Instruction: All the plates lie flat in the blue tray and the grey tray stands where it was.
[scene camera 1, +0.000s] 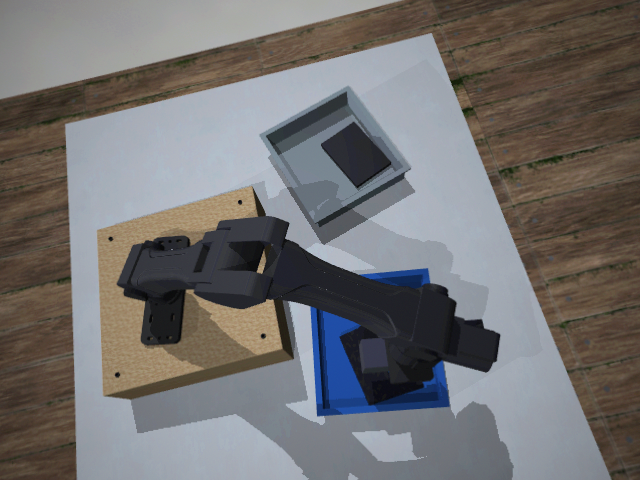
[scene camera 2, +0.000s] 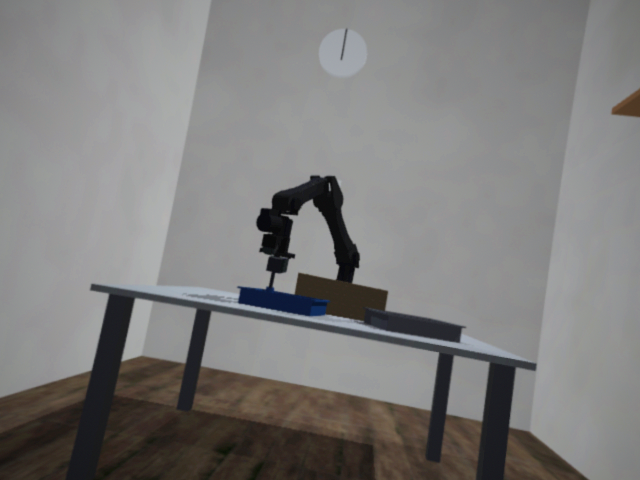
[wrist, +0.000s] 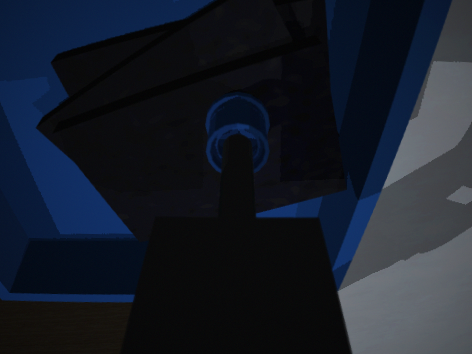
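Where they show: end effector, tool point: (wrist: 237, 121); arm's base, origin of the base link: (scene camera 1: 167, 289) (scene camera 2: 343, 286).
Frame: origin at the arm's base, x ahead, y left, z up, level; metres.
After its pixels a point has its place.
Observation:
The blue tray (scene camera 1: 331, 376) @[x 0.287, y -0.151, z -0.106 m] (scene camera 2: 285, 301) @[x 0.474, y -0.054, z -0.078 m] (wrist: 368, 105) @[x 0.410, y -0.203, z -0.079 m] lies at the front right of the table. Dark plates (scene camera 1: 385, 387) @[x 0.385, y -0.176, z -0.075 m] are stacked flat inside it. In the wrist view the top plate (wrist: 164, 147) @[x 0.383, y -0.104, z -0.075 m] lies a little askew over another plate (wrist: 129, 53) @[x 0.423, y -0.087, z -0.095 m]. My suction cup (wrist: 237, 140) @[x 0.401, y -0.139, z -0.073 m] (scene camera 2: 271, 284) @[x 0.401, y -0.139, z -0.073 m] points straight down at the middle of the top plate, at or just above its surface; I cannot tell if it touches. The suction is off, so it holds nothing. In scene camera 1 the wrist hides the cup. One more dark plate (scene camera 1: 356, 153) @[x 0.354, y 0.314, z -0.095 m] lies flat in the grey tray (scene camera 1: 290, 162) @[x 0.208, y 0.309, z -0.106 m] (scene camera 2: 413, 325) @[x 0.414, y 0.322, z -0.081 m].
The arm stands on a wooden base block (scene camera 1: 199, 343) @[x 0.069, y -0.102, z 0.007 m] (scene camera 2: 347, 295) @[x 0.179, y 0.063, z -0.031 m] at the left, close beside the blue tray. The table's right edge runs near both trays. A round wall clock (scene camera 2: 343, 52) hangs behind.

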